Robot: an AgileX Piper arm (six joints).
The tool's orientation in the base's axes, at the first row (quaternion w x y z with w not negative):
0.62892, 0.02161, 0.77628, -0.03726
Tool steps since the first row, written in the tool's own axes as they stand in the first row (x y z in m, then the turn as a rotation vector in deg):
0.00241, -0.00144, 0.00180, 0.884, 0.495, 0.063
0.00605, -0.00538, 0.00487, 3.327, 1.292, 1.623
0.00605, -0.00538, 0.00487, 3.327, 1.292, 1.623
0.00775, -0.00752, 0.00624, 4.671, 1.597, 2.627
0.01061, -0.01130, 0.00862, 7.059, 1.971, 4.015
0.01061, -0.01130, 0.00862, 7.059, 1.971, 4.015
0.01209, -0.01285, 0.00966, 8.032, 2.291, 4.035
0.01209, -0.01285, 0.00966, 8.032, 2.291, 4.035
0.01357, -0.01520, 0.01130, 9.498, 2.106, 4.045
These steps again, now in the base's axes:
0.00114, -0.00162, -0.00268, -0.083, 0.476, -0.893
0.00306, -0.00585, -0.00676, 0.994, 1.105, -3.628
0.00306, -0.00585, -0.00676, 0.994, 1.105, -3.628
0.00387, -0.00813, -0.00864, 1.718, 1.306, -5.159
0.00529, -0.01213, -0.01181, 2.604, 1.528, -7.792
0.00529, -0.01213, -0.01181, 2.604, 1.528, -7.792
0.00587, -0.01378, -0.01342, 2.447, 1.832, -8.758
0.00587, -0.01378, -0.01342, 2.447, 1.832, -8.758
0.00697, -0.01629, -0.01514, 2.137, 1.628, -10.188

